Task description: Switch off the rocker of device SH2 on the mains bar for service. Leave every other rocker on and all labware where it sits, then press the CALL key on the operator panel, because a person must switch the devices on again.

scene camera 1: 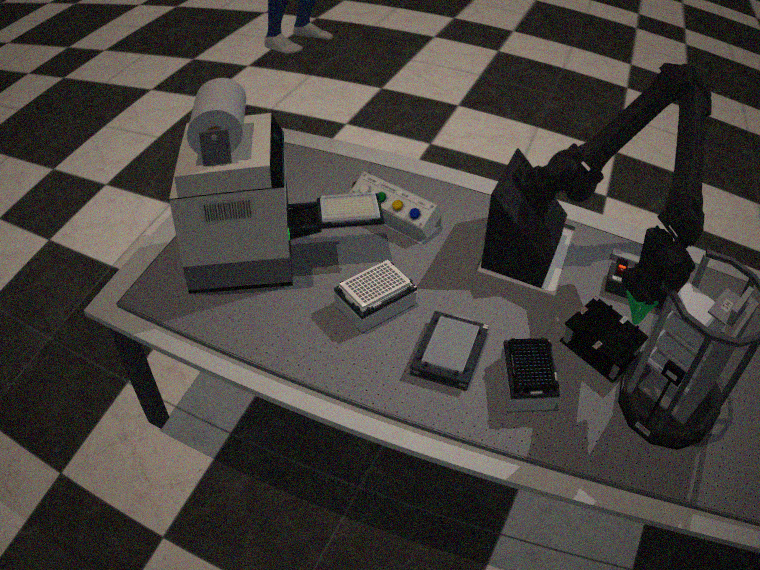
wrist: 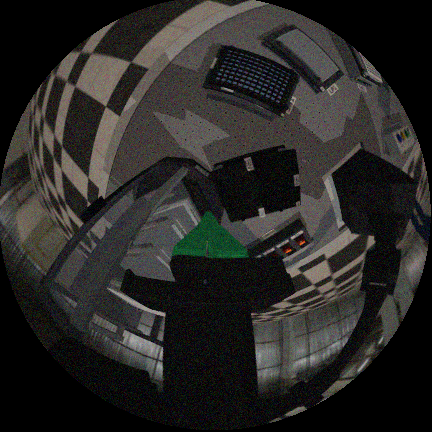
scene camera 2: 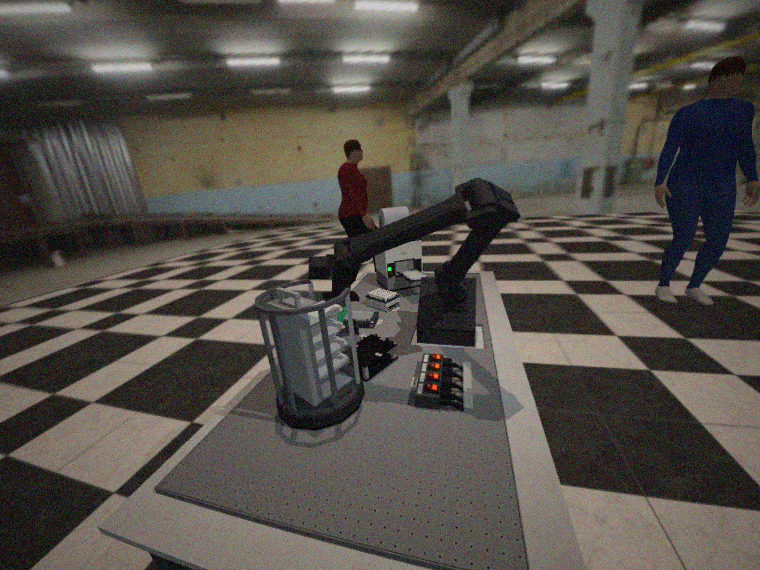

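Note:
The mains bar lies beside the arm's base; several rockers glow orange in the scene 2 view. Their device labels are not readable, so I cannot tell which is SH2. My gripper is shut and empty, its green fingertips together above the table, between the mains bar and the round carousel. In the wrist view the gripper hides part of the bar. The operator panel has green, yellow and blue keys; its lettering is too small to read.
A caged carousel stands close to the gripper. A black nest lies beside it. A black plate, a grey-topped plate and a white plate stand farther off.

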